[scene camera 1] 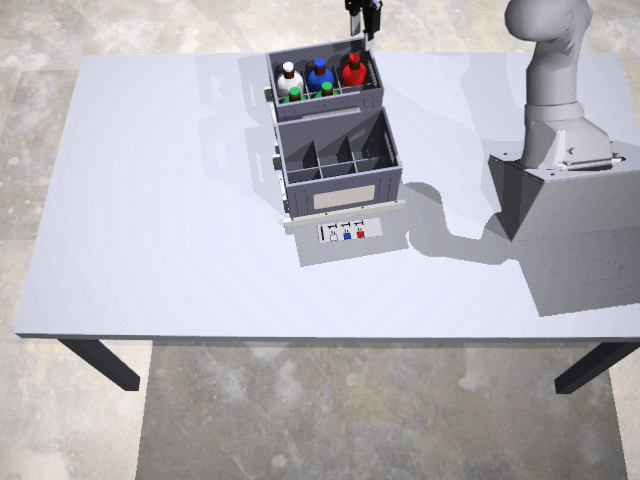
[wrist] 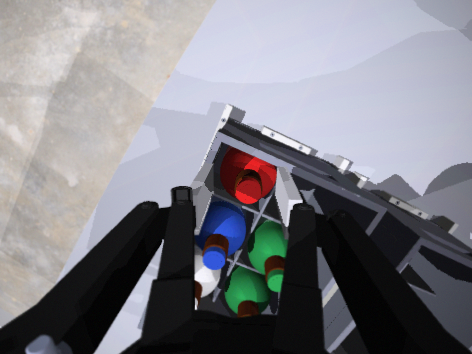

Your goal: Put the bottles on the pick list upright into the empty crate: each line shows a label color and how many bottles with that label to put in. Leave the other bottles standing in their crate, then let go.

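Observation:
The pick list (scene camera 1: 349, 230) shows white, blue and red squares, each marked with what looks like 1. In the back crate (scene camera 1: 372, 98) (wrist: 245, 145), a white bottle (scene camera 1: 289, 82) (wrist: 207, 277), a blue bottle (scene camera 1: 320, 78) (wrist: 222, 227) and a red bottle (scene camera 1: 354, 74) (wrist: 242, 162) stand in the far row. Two green-capped bottles (scene camera 1: 294, 94) (scene camera 1: 326, 88) stand in the near row. The front crate (scene camera 1: 305, 198) has empty compartments. My gripper (scene camera 1: 362, 37) (wrist: 244, 180) is partly open and empty, above the back crate's far right part; in the wrist view its fingertips flank the red bottle.
The two crates stand close together on the table (scene camera 1: 155, 232), with thin dividers between compartments. Light rails (scene camera 1: 343, 213) run along the front crate's near side and both crates' left side. The robot's base block (scene camera 1: 589, 201) stands on the right.

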